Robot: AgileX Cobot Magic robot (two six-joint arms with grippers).
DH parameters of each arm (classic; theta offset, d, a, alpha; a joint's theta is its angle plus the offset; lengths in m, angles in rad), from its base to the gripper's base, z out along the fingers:
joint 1: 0 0.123 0 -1.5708
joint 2: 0.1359 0 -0.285 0
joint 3: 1.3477 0 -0.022 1.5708
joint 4: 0 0.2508 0 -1.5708
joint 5: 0 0 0.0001 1.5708
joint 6: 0 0.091 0 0
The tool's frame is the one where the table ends.
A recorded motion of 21 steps. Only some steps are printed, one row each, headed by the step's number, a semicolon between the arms.
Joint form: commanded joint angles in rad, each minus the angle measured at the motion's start. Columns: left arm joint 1, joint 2, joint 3, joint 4, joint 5, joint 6; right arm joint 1, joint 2, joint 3, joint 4, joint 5, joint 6.
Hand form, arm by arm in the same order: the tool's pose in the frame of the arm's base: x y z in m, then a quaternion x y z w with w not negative. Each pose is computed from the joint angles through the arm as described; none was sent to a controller.
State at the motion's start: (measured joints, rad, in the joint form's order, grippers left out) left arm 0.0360 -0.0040 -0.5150 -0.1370 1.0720 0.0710; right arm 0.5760 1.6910 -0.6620 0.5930 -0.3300 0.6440
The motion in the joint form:
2: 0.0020 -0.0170 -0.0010 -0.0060 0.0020 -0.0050; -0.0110 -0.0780 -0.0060 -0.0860 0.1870 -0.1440
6: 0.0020 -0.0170 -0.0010 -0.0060 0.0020 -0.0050; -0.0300 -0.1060 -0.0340 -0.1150 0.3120 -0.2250
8: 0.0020 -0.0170 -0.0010 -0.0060 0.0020 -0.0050; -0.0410 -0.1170 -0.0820 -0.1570 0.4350 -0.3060
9: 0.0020 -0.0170 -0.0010 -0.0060 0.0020 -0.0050; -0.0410 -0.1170 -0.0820 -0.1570 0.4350 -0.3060
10: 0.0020 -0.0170 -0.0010 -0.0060 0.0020 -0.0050; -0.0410 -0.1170 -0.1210 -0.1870 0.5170 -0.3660
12: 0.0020 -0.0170 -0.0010 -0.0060 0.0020 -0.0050; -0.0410 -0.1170 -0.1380 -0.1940 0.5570 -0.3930
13: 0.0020 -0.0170 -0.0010 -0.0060 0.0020 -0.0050; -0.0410 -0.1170 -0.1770 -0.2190 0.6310 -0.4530
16: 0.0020 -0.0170 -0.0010 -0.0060 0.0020 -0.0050; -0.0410 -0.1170 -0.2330 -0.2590 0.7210 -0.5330
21: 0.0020 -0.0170 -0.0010 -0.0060 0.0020 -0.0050; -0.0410 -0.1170 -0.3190 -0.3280 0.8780 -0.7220
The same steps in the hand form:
2: -0.0106 -0.0118 0.2811 0.01637 0.84468 -0.04364 0.53324; 0.2556 0.1546 0.1674 0.21193 0.88808 0.26473 0.31036
6: -0.0106 -0.0118 0.2811 0.01637 0.84468 -0.04364 0.53324; 0.2543 0.1537 0.1754 0.16285 0.90949 0.24975 0.28971
8: -0.0106 -0.0118 0.2811 0.01637 0.84468 -0.04364 0.53324; 0.2559 0.1564 0.1842 0.10242 0.92780 0.23413 0.27180
9: -0.0106 -0.0118 0.2811 0.01637 0.84468 -0.04364 0.53324; 0.2559 0.1564 0.1842 0.10242 0.92780 0.23413 0.27180
10: -0.0106 -0.0118 0.2811 0.01637 0.84468 -0.04364 0.53324; 0.2572 0.1603 0.1900 0.05449 0.93811 0.22228 0.25993
12: -0.0106 -0.0118 0.2811 0.01637 0.84468 -0.04364 0.53324; 0.2574 0.1618 0.1924 0.03539 0.94225 0.21764 0.25209
13: -0.0106 -0.0118 0.2811 0.01637 0.84468 -0.04364 0.53324; 0.2589 0.1650 0.1989 -0.01018 0.94767 0.20661 0.24316
16: -0.0106 -0.0118 0.2811 0.01637 0.84468 -0.04364 0.53324; 0.2621 0.1686 0.2094 -0.07274 0.94974 0.19042 0.23759
21: -0.0106 -0.0118 0.2811 0.01637 0.84468 -0.04364 0.53324; 0.2649 0.1714 0.2253 -0.20198 0.94123 0.15028 0.22520

